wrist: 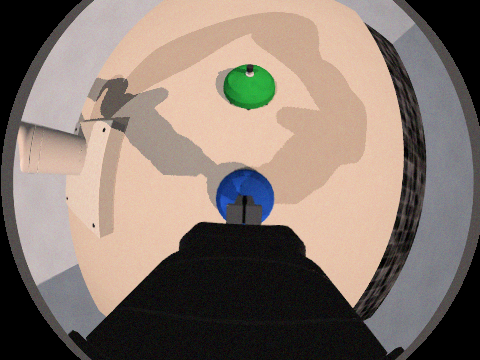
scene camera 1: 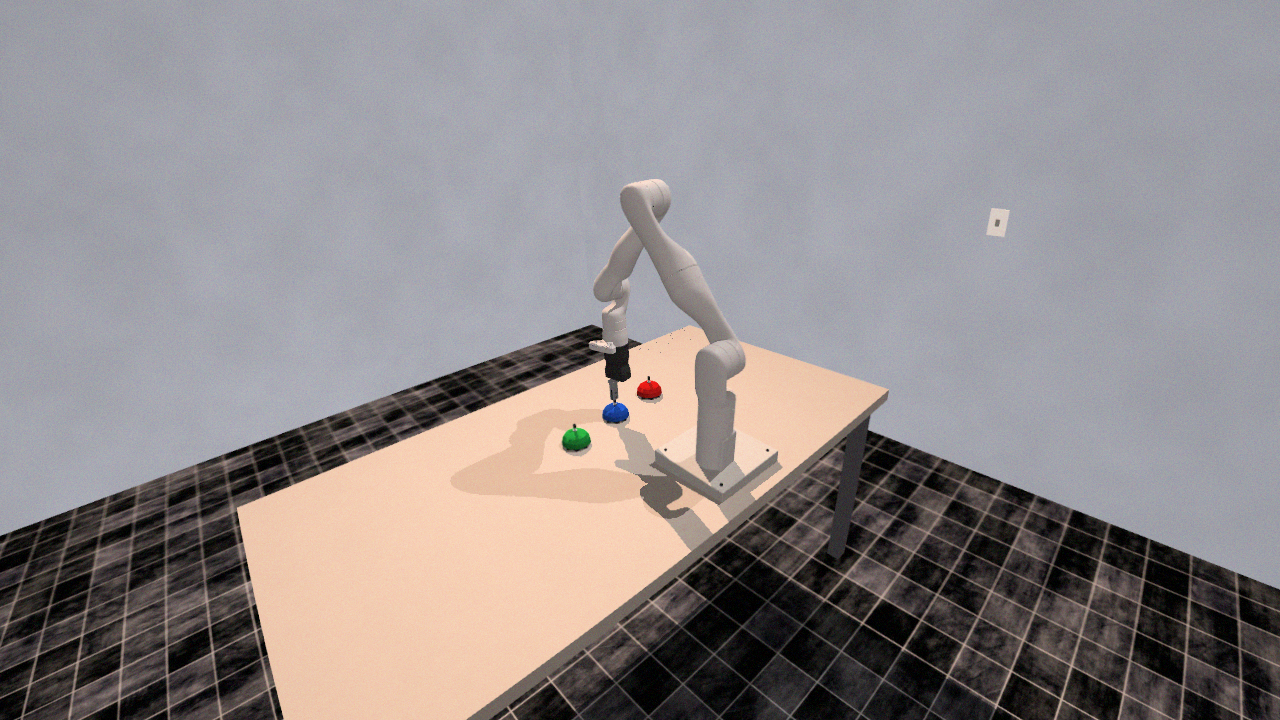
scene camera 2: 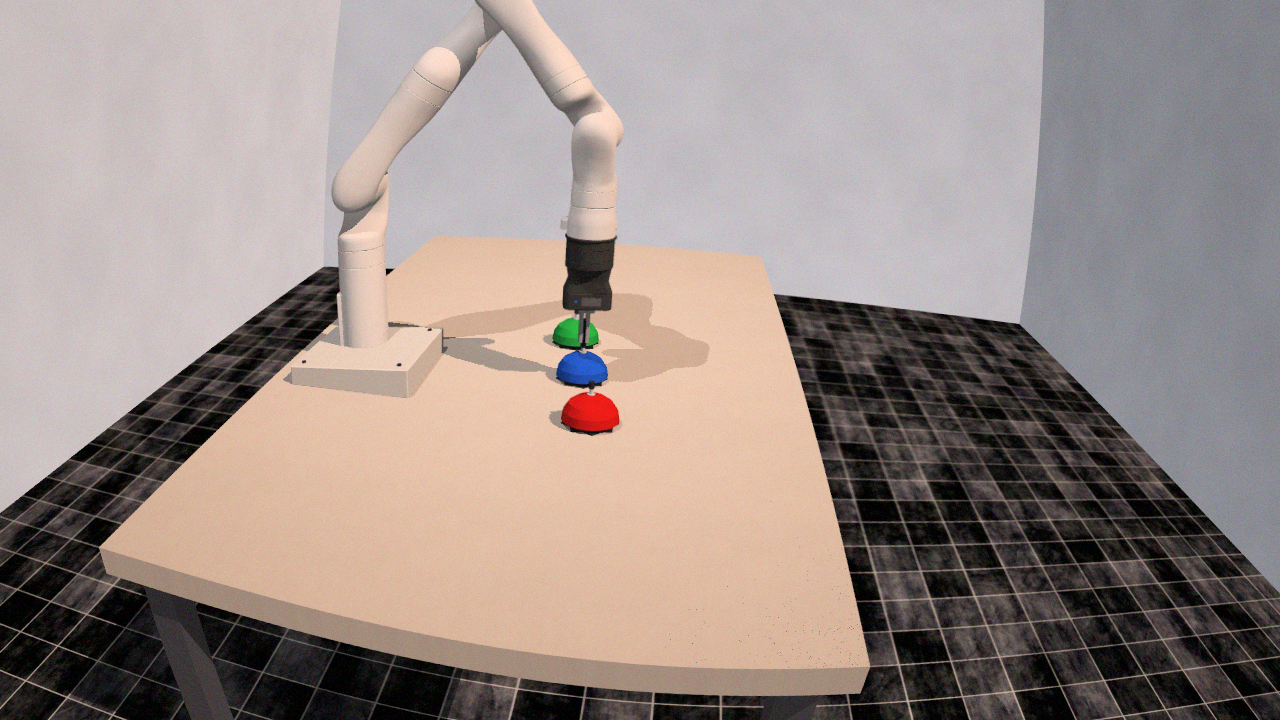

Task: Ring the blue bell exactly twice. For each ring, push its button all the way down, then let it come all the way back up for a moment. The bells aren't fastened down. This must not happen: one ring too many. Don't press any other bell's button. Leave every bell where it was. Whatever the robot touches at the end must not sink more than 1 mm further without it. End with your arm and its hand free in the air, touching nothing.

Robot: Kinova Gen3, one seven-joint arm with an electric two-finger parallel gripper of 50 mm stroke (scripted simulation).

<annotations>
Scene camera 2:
my gripper: 583, 341
green bell: 565, 334
red bell: 589, 412
</annotations>
